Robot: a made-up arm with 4 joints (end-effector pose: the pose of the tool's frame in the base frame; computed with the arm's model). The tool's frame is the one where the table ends.
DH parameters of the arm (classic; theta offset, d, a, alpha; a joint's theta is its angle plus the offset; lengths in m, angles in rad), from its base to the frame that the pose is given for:
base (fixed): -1.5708 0.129 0 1.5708
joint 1: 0 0.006 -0.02 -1.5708
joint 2: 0 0.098 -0.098 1.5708
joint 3: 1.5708 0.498 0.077 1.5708
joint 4: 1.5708 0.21 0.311 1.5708
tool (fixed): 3.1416 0.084 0 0
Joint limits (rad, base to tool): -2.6..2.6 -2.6..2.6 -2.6..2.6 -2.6..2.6
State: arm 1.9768 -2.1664 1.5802 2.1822
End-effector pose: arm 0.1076 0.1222 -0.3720 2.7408 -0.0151 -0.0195
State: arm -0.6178 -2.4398 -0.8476 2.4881
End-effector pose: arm 0.2848 0.2203 0.0675 2.5120 0.8580 1.6044
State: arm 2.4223 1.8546 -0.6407 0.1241
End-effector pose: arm 0.3602 0.5910 0.5534 -1.1590 1.9357 0.1507
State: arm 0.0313 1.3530 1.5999 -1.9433
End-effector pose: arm -0.5019 -0.1748 0.4327 -1.5486 0.4333 -0.4942
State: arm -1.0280 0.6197 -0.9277 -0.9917
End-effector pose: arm -0.2984 -0.4466 -0.3019 1.3441 0.5861 1.5735
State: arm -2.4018 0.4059 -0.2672 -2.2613
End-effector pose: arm -0.1533 -0.0279 -0.2469 0.8618 0.3586 2.4490
